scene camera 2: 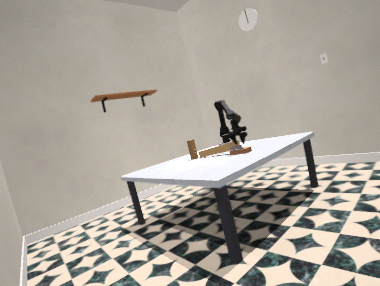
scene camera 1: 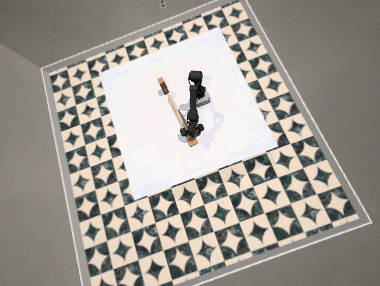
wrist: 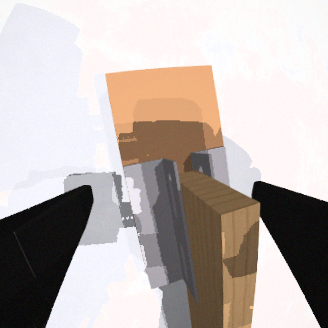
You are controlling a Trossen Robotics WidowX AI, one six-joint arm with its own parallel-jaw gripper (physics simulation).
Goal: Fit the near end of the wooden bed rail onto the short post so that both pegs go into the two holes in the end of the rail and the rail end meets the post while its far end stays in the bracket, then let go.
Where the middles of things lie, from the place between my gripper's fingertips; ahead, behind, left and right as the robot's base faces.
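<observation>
There is the wooden bed rail (wrist: 223, 224), and my hand is 210 mm to the left of it, 40 mm short of it and 10 mm above it.
</observation>
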